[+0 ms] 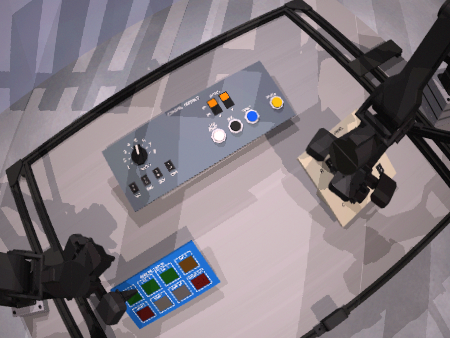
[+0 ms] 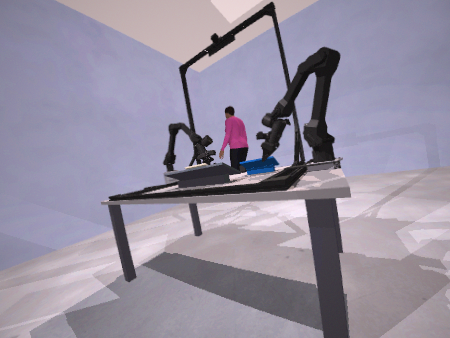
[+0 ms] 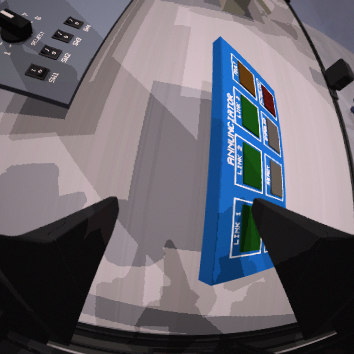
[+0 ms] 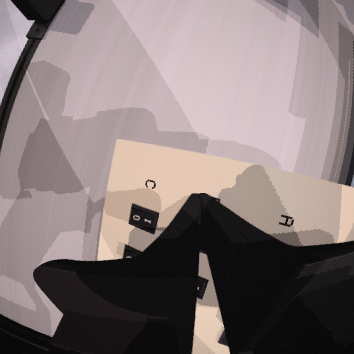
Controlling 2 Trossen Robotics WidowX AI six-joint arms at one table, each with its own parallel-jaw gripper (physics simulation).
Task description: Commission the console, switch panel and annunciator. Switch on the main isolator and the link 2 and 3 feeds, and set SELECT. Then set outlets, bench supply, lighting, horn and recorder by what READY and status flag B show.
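Places are measured from the left arm's base along level axes (x back, y up, z left), in centimetres.
Pixels of known places: left gripper, fingertip midpoint: point(image 1: 125, 275) point(image 2: 264, 160) point(image 3: 185, 204); right gripper, fingertip midpoint: point(image 4: 197, 199); left arm's base at its link origin: point(image 1: 24, 293) point(image 2: 324, 160); right arm's base at its link origin: point(image 2: 170, 171).
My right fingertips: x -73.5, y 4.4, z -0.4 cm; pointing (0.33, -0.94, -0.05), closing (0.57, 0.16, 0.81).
Note:
For each thing: its top centre in the pictures, then the offset to it from my right fingertips. "spot": a spot on its surface instead.
- grey control console at its top centre: point(image 1: 194, 119) point(image 2: 197, 166) dx +21.6, dy +2.9, dz +23.8 cm
- right flag at its top centre: point(image 1: 224, 95) dx +13.8, dy +1.2, dz +28.4 cm
- blue annunciator at its top centre: point(image 3: 262, 129) point(image 1: 157, 280) point(image 2: 257, 158) dx +37.9, dy +1.0, dz -5.6 cm
- grey READY lamp at a spot on its surface: point(image 3: 276, 177) spot: dx +38.9, dy -2.4, dz -9.7 cm
- cream switch panel at a spot on its surface: point(image 4: 130, 165) point(image 1: 344, 214) spot: dx -0.7, dy -2.7, dz -4.5 cm
- row C switch at a spot on its surface: point(image 4: 144, 218) spot: dx -3.1, dy -1.6, dz -1.8 cm
The grey control console point(image 1: 185, 145) point(image 2: 200, 175) point(image 3: 90, 55) has its SELECT knob point(image 1: 139, 154) point(image 3: 15, 26) pointing near 5. Two status flags are orange in their upper halves, left flag point(image 1: 212, 102) and right flag point(image 1: 224, 96). The blue annunciator point(image 1: 212, 275) point(image 2: 260, 165) point(image 3: 217, 150) has dark green LINK lamps and a grey READY lamp point(image 3: 276, 177). My left gripper point(image 3: 185, 204) is open and empty, over its LINK 1 end. My right gripper point(image 4: 197, 199) is shut and empty over the cream switch panel point(image 1: 345, 215) point(image 4: 130, 165), hiding most switches; a row C switch point(image 4: 144, 218) shows.
White point(image 1: 218, 135), black point(image 1: 235, 125), blue point(image 1: 252, 116) and yellow point(image 1: 276, 102) buttons line the console's right part. Four small rockers sit below the knob. A black frame surrounds the table, and a person in pink point(image 2: 235, 133) stands behind it.

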